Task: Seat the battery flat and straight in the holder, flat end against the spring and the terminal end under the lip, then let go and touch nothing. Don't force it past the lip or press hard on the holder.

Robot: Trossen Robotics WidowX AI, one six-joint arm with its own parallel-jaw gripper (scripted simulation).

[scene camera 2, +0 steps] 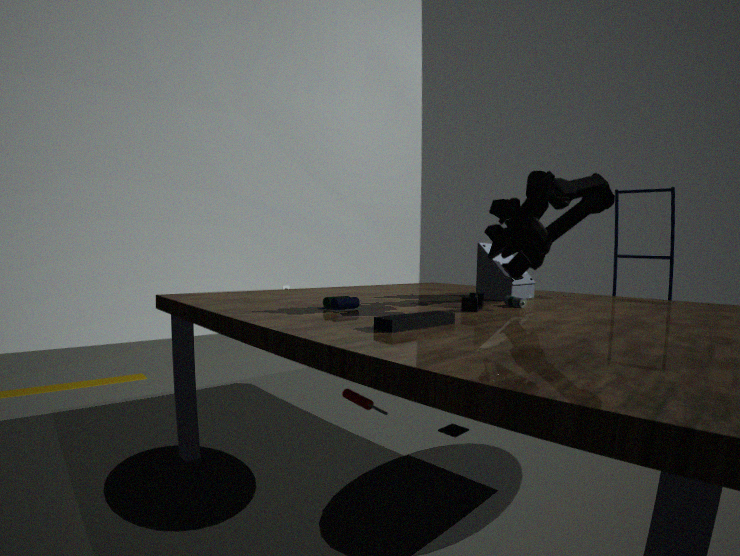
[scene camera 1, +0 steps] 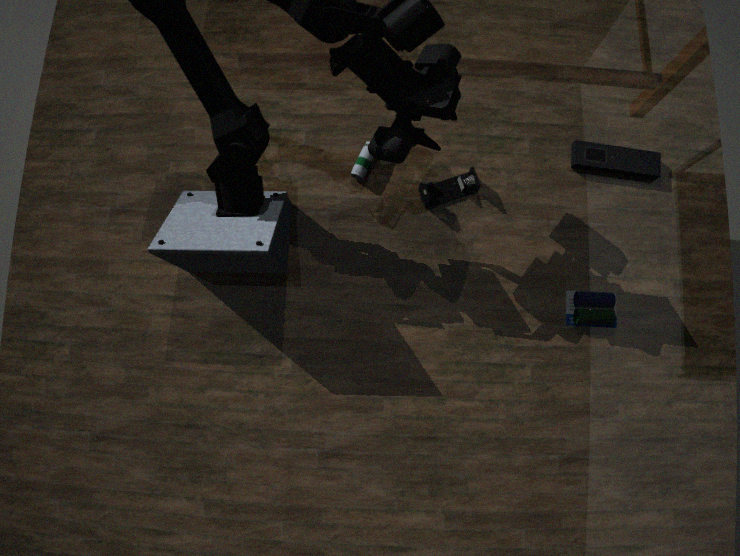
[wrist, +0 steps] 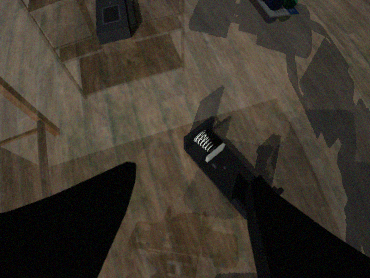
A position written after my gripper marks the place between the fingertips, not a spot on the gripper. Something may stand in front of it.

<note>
In view: my gripper [scene camera 1: 446, 134] and a long black block [scene camera 1: 645, 164].
My gripper is seen too in scene camera 2 [scene camera 2: 495, 257] and in the wrist view [wrist: 192, 181]. The long black block is seen too in scene camera 2 [scene camera 2: 404, 322].
</note>
